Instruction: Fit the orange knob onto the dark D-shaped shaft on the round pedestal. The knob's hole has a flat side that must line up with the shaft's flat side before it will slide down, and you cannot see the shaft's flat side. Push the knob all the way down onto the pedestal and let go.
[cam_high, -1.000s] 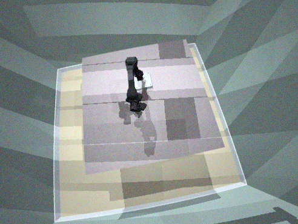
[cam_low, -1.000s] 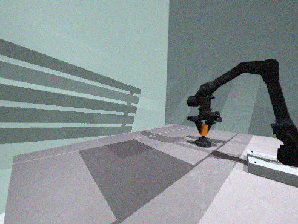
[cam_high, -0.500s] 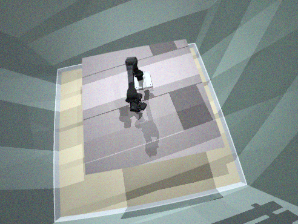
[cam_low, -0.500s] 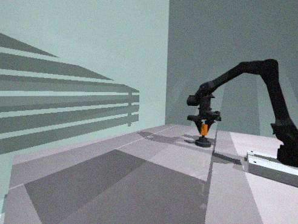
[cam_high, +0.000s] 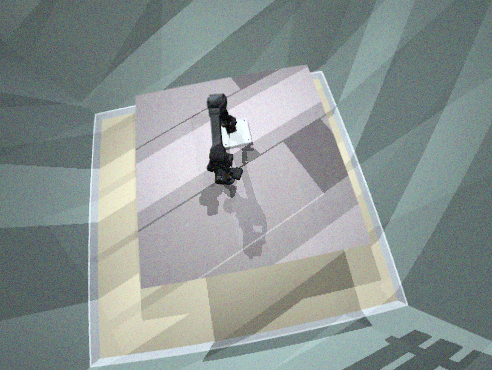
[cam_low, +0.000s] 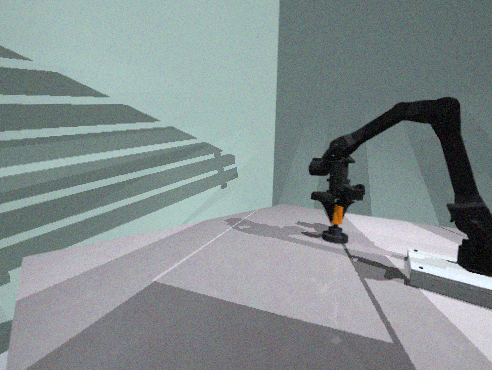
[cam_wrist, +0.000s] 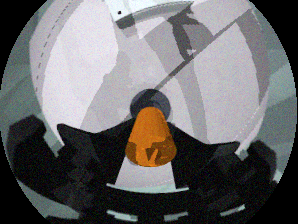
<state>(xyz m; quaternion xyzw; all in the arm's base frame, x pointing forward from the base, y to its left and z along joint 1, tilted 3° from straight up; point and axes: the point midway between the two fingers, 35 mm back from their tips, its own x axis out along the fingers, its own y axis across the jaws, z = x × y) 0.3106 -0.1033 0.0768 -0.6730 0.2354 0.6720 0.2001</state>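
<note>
The orange knob lies 20 mm above my gripper tip. Round my gripper tip: dark round pedestal 40 mm below.
</note>
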